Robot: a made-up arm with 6 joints.
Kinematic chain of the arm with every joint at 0, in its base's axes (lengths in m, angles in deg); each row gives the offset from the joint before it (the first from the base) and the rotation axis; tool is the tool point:
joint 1: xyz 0 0 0.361 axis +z
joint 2: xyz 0 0 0 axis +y
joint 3: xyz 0 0 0.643 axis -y
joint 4: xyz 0 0 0 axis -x
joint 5: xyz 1.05 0 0 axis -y
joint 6: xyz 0 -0.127 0 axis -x
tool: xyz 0 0 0
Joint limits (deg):
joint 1: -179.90..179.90
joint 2: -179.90..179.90
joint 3: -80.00..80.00
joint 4: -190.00..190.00
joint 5: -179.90..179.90
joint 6: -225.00..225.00
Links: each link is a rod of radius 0.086 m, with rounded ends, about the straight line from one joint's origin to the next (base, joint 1, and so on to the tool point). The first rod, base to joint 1, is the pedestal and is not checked.
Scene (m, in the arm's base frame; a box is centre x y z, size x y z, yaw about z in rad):
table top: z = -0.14
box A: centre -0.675 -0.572 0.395 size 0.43 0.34 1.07 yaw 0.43
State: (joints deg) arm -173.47 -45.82 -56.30 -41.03 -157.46 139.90
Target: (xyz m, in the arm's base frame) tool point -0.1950 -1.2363 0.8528
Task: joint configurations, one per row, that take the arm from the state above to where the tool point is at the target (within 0.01 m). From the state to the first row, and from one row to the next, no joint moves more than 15 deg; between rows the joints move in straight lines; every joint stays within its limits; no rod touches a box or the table.
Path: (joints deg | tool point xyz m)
1: -167.22 -42.93 -42.04 -45.35 -152.05 145.26 | -0.6179 -0.0486 0.7578
2: -160.97 -40.05 -27.79 -49.66 -146.64 150.63 | -0.6251 -0.1286 0.9816
3: -154.71 -37.16 -13.53 -53.98 -141.23 155.99 | -0.5877 -0.1951 1.2002
4: -148.46 -34.27 0.73 -58.30 -135.82 161.35 | -0.5122 -0.2361 1.4061
5: -134.97 -21.14 4.59 -53.65 -141.23 155.99 | -0.5892 -0.4834 1.3244
6: -121.47 -8.01 8.46 -48.99 -146.64 150.63 | -0.5642 -0.7621 1.2035
7: -107.98 5.12 12.32 -44.34 -152.05 145.26 | -0.4291 -1.0280 1.0450
8: -94.48 18.25 16.19 -39.69 -157.46 139.90 | -0.1949 -1.2363 0.8529

